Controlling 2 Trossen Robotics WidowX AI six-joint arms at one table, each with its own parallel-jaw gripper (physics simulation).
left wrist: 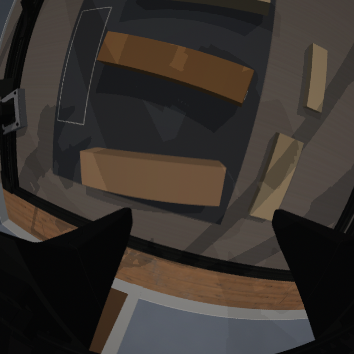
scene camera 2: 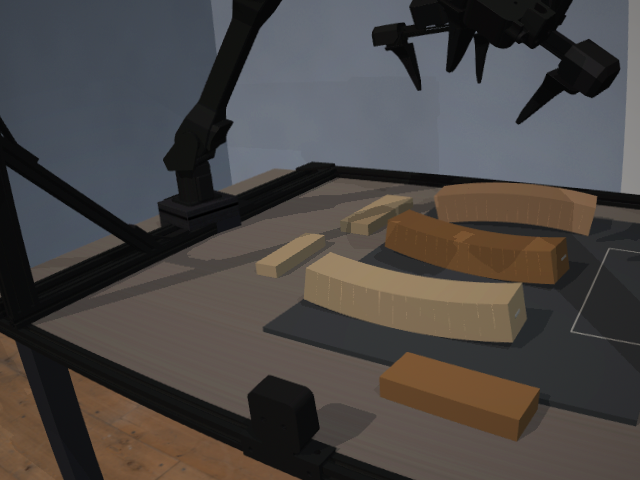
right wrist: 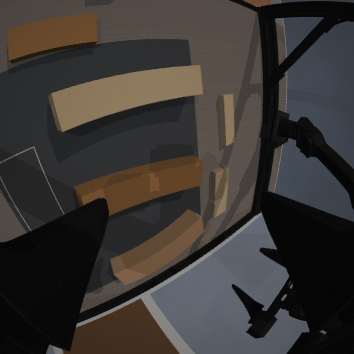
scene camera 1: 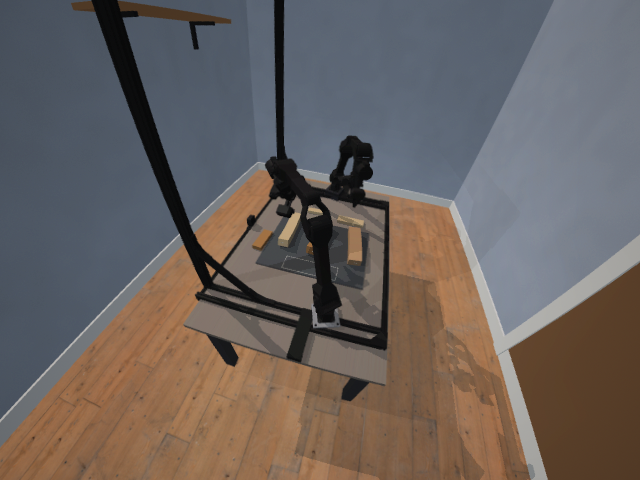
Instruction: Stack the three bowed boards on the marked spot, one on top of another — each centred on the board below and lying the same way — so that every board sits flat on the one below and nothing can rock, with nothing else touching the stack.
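Places are measured from the left arm's base along level axes (x up, y back, z right), in centimetres.
Where they show: left gripper, between the fingertips: (left wrist: 205,217) (scene camera 2: 449,86) (right wrist: 246,266) (scene camera 1: 352,203); right gripper, between the fingertips: (scene camera 2: 483,96) (right wrist: 185,203) (scene camera 1: 296,204); left arm's base, origin of its link: (scene camera 2: 196,199) (right wrist: 281,126) (scene camera 1: 334,188); right arm's base, origin of its link: (left wrist: 8,112) (scene camera 1: 325,314).
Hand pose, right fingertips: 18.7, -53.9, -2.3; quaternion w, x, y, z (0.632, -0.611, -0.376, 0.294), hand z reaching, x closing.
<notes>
Each offset is from my right fingertips to the centre of the thing, as dx, dy, dz. Level surfaces: height alone.
Three bowed boards lie apart on the dark mat: pale @(-20.2, +5.3, +6.5) (scene camera 1: 289,229) (scene camera 2: 413,291) (right wrist: 127,95), orange-brown @(-20.2, +8.0, -9.6) (scene camera 1: 309,248) (scene camera 2: 475,250) (left wrist: 177,62) (right wrist: 145,182) and light pinkish-brown @(-21.0, +11.8, -27.2) (scene camera 1: 354,245) (scene camera 2: 511,204) (left wrist: 155,175) (right wrist: 160,247). In scene camera 2 the pale and orange-brown ones dip mid-length; the pinkish one arches. The marked spot, a thin white outline (scene camera 1: 312,261) (scene camera 2: 589,290) (left wrist: 70,122) (right wrist: 48,179), is bare. My left gripper (scene camera 2: 449,83) (left wrist: 205,217) (right wrist: 246,266) is open, high above the table. My right gripper (scene camera 2: 484,96) (right wrist: 185,203) is open, high above the boards.
An orange block @(-22.8, -7.5, +15.2) (scene camera 1: 262,239) (scene camera 2: 457,395) (right wrist: 52,37) lies beside the mat @(dx -23.2) (scene camera 2: 310,331). Two small pale blocks @(-23.0, +29.9, +2.0) (scene camera 2: 292,253) @(-23.0, +31.7, -18.1) (scene camera 2: 379,214) (left wrist: 316,77) (left wrist: 277,175) lie off another edge. A black frame rail surrounds the table; a black box (scene camera 2: 284,410) stands on it.
</notes>
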